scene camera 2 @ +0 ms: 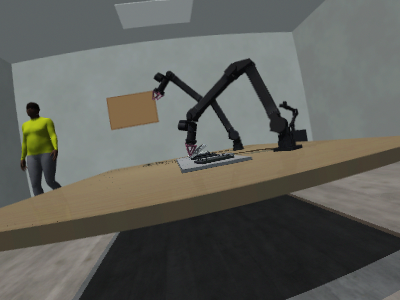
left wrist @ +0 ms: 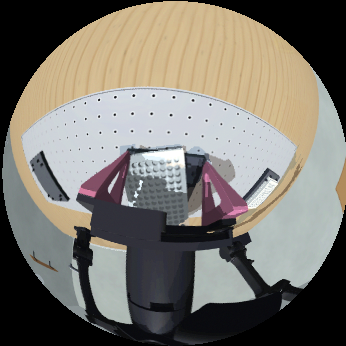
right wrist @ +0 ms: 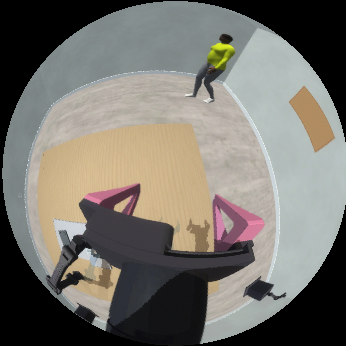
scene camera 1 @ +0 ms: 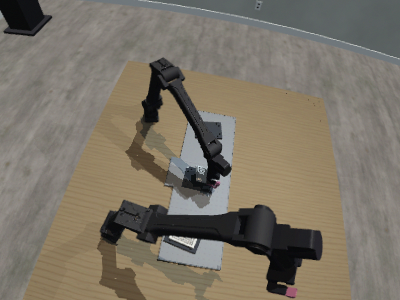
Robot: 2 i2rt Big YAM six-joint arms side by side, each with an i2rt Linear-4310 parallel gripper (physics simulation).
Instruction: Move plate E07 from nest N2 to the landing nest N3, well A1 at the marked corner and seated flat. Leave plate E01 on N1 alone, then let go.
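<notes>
Plate E07 [scene camera 1: 201, 170] [scene camera 2: 200, 149] [left wrist: 157, 185] stands tilted at nest N2 [scene camera 1: 188, 181] [left wrist: 195, 167], one side raised, not flat. My left gripper [scene camera 1: 213, 184] [scene camera 2: 191, 149] [left wrist: 167, 158] is open, low over N2, with the plate between its spread fingers in the left wrist view; whether they touch it is unclear. Landing nest N3 [scene camera 1: 215, 129] [left wrist: 48, 177] is a dark, empty nest. Plate E01 [scene camera 1: 184, 241] [left wrist: 263, 192] sits in nest N1, partly hidden by the right arm in scene camera 1. My right gripper [scene camera 2: 157, 94] [right wrist: 176, 193] is open and empty, high above the table.
The nests stand on a perforated grey board [scene camera 1: 200, 209] [scene camera 2: 241, 160] [left wrist: 170, 107] on the wooden table [scene camera 1: 280, 150] [right wrist: 160, 155]. The right arm [scene camera 1: 200, 225] crosses above the board near N1. A person in yellow [scene camera 2: 38, 135] [right wrist: 220, 54] stands beyond the table.
</notes>
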